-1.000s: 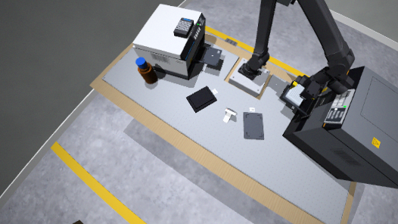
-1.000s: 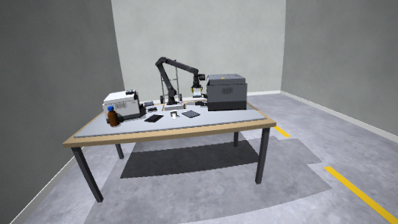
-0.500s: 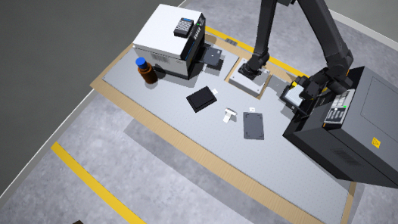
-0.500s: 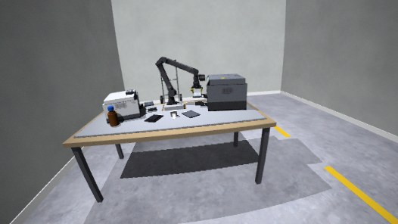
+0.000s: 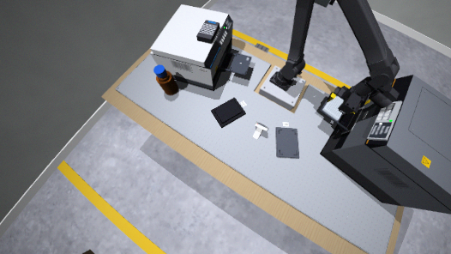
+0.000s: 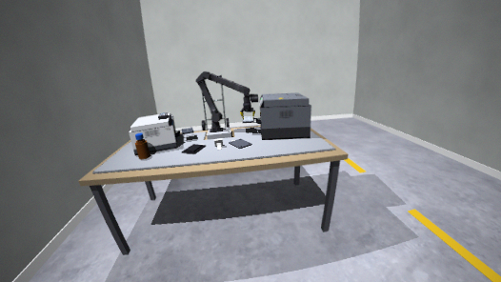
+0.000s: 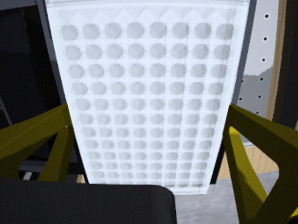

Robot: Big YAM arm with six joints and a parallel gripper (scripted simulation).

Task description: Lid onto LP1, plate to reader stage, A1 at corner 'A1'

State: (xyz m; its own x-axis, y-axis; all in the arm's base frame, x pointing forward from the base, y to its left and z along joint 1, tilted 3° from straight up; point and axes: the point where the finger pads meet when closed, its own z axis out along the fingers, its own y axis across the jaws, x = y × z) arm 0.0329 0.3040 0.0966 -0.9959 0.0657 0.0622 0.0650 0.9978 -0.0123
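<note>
The white well plate lies right at my hand. Round my hand: black bench pad: 32 cm ahead, 43 cm to the right, 13 cm below; then brown capped bottle: 41 cm ahead, 80 cm to the right, 3 cm below; then glossy lid: 32 cm ahead, 43 cm to the right, 12 cm below.
</note>
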